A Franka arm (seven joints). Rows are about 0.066 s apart.
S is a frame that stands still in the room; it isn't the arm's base.
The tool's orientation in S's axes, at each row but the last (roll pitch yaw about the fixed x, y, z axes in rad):
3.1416, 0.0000, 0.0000
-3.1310, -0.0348, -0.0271
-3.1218, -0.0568, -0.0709
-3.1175, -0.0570, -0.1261
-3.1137, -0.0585, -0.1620
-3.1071, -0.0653, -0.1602
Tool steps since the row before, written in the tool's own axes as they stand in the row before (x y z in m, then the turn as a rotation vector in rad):
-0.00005, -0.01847, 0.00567, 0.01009, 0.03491, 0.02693
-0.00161, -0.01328, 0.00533, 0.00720, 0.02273, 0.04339
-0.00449, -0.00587, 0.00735, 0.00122, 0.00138, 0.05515
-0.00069, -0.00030, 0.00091, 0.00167, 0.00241, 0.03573
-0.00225, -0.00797, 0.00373, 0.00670, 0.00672, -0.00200
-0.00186, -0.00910, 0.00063, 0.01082, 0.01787, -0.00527
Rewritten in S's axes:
-0.00005, 0.01847, -0.00567, 0.01009, -0.03491, -0.02693
-0.00107, 0.01337, -0.00524, 0.00811, -0.02250, -0.04335
-0.00364, 0.00629, -0.00748, 0.00432, -0.00060, -0.05501
-0.00059, 0.00040, -0.00094, 0.00348, -0.00200, -0.03562
-0.00071, 0.00829, -0.00363, 0.00540, -0.00775, 0.00220
-0.00036, 0.00929, -0.00044, 0.00748, -0.01948, 0.00535

